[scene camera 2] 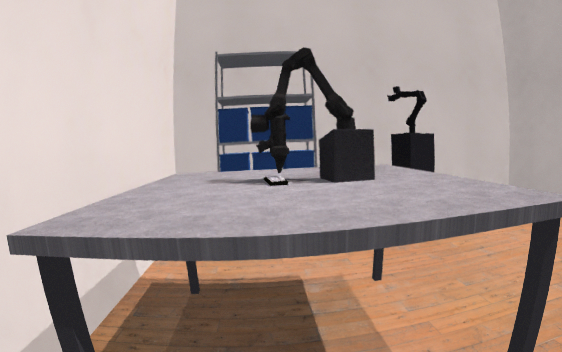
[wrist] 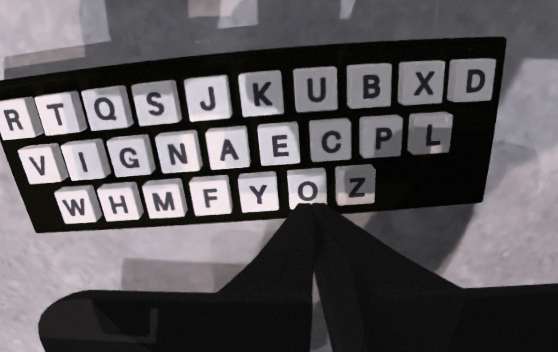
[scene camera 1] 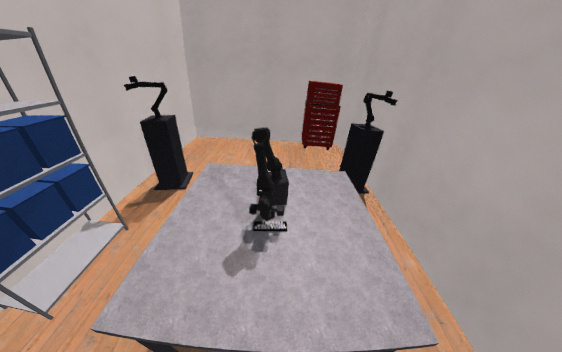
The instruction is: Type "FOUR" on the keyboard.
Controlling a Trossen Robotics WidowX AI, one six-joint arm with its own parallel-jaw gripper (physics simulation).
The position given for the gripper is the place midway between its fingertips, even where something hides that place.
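Black keyboard (wrist: 362, 127). Gripper (wrist: 309, 216).
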